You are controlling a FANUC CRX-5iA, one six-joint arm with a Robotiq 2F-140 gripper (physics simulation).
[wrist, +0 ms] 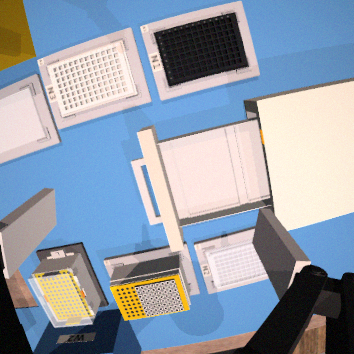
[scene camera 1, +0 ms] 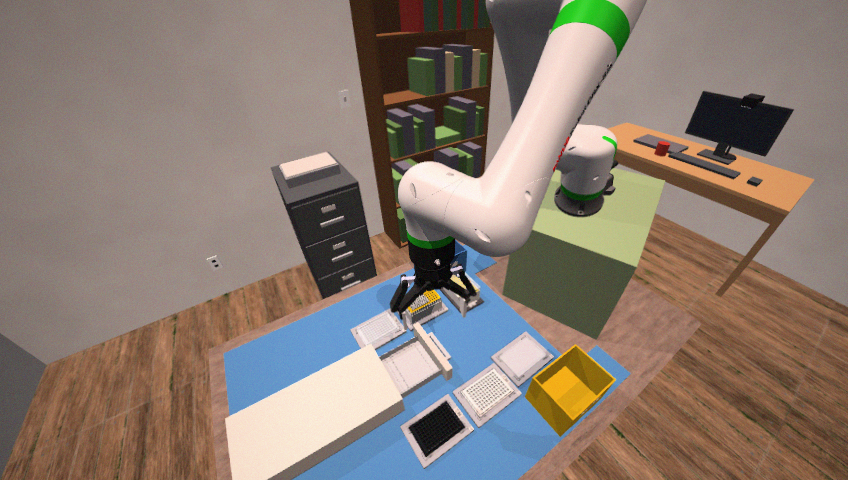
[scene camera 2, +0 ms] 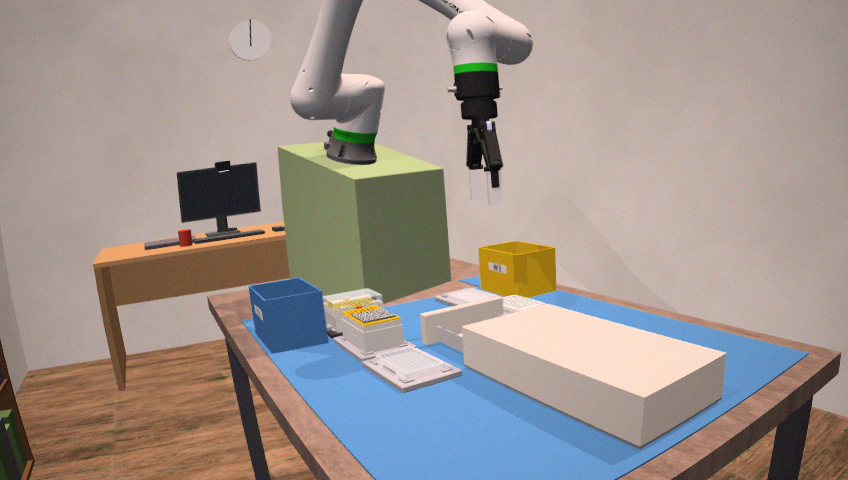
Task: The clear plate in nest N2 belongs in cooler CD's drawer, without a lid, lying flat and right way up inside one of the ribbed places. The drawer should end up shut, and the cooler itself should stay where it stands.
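Frame: origin at the arm's base, x back, y right, z up, level; metres.
Seen in the pictures: gripper, fingertip midpoint: [wrist: 154, 217] [scene camera 1: 434, 319] [scene camera 2: 485, 201]; arm's base, origin of the base link: [scene camera 1: 578, 199] [scene camera 2: 351, 157].
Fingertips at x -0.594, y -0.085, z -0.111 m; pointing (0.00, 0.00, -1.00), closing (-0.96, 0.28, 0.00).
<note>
Offsets run from my fingertips to a thing's top centre.
The clear plate {dx -0.098, dy +0.240, dz -0.258 m} [scene camera 1: 379, 328] [scene camera 2: 410, 361] [wrist: 235, 265] lies flat in nest N2 {dx -0.098, dy +0.240, dz -0.268 m} [scene camera 2: 409, 383] [wrist: 205, 271], beside the drawer; a finger covers one end of it in the wrist view. Cooler CD [scene camera 1: 315, 410] [scene camera 2: 595, 350] [wrist: 315, 160] is a long cream box. Its drawer [scene camera 1: 410, 365] [scene camera 2: 461, 321] [wrist: 205, 172] stands pulled out, and no plate shows in its visible part. Thin rib lines cross its floor. My gripper [scene camera 1: 435, 313] [scene camera 2: 484, 195] [wrist: 154, 217] is open and empty, high above the table, fingers pointing down.
A tip rack {dx +0.080, dy +0.246, dz -0.208 m} [scene camera 1: 424, 303] [scene camera 2: 371, 327] [wrist: 152, 297] stands beside N2, then a lidded yellow rack {dx +0.247, dy +0.230, dz -0.207 m} [wrist: 65, 297] and blue bin W2 {dx +0.249, dy +0.392, dz -0.165 m} [scene camera 2: 288, 318]. Across from the drawer lie a black plate {dx -0.081, dy -0.139, dz -0.258 m} [scene camera 1: 437, 426] [wrist: 202, 49], a white plate {dx +0.096, dy -0.130, dz -0.258 m} [scene camera 1: 487, 392] [wrist: 92, 77] and yellow bin W1 {dx +0.278, dy -0.256, dz -0.165 m} [scene camera 1: 565, 392] [scene camera 2: 517, 270].
</note>
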